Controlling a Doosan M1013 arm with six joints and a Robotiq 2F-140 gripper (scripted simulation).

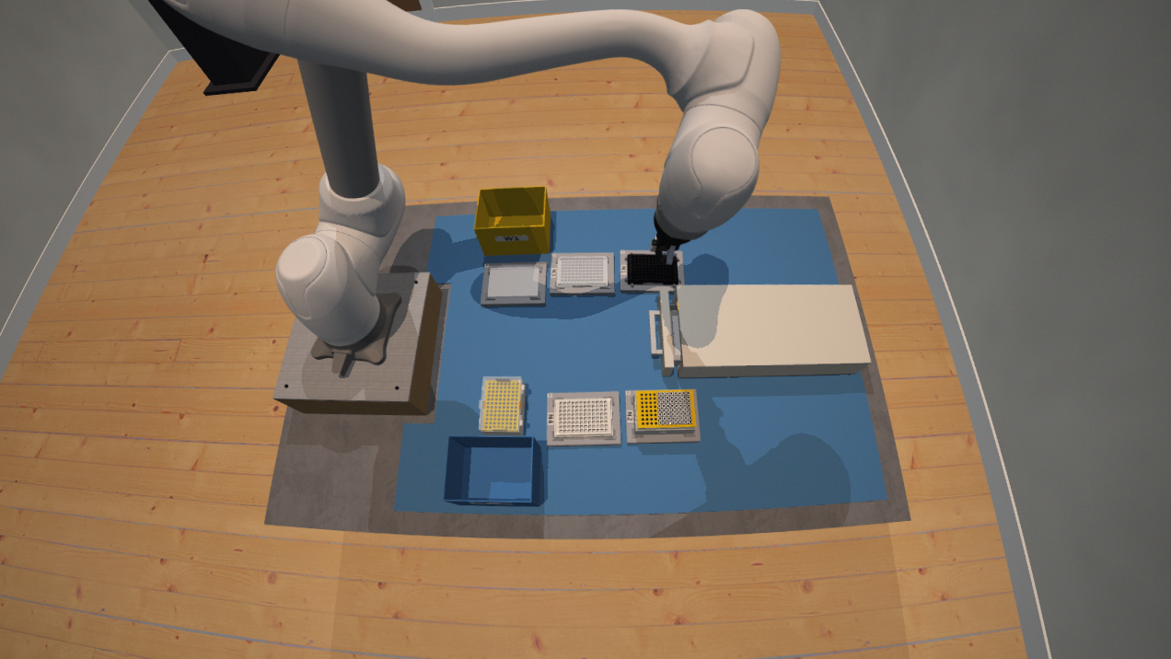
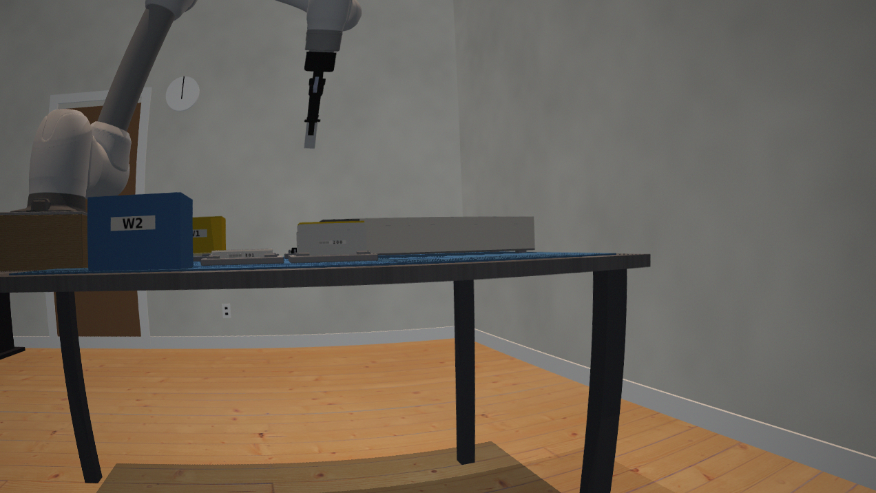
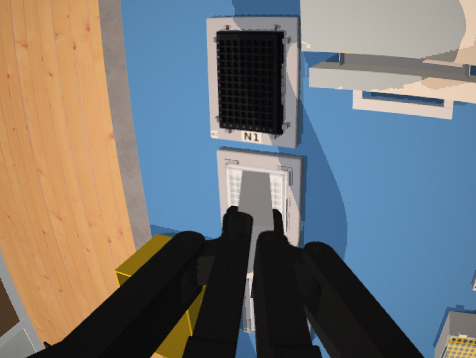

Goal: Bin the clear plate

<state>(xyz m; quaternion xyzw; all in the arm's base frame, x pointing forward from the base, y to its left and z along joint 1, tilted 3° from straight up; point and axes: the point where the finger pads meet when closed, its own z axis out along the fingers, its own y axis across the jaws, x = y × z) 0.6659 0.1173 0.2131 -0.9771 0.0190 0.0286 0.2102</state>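
The nest is 30 cm below my hand, 17 cm behind it and 11 cm to the left of it. Round my hand: black plate: 28 cm below, 12 cm to the left, 1 cm ahead; then beige instrument: 27 cm below, 22 cm ahead, 5 cm to the right; then yellow-black rack: 26 cm to the right, 25 cm below, 3 cm ahead.
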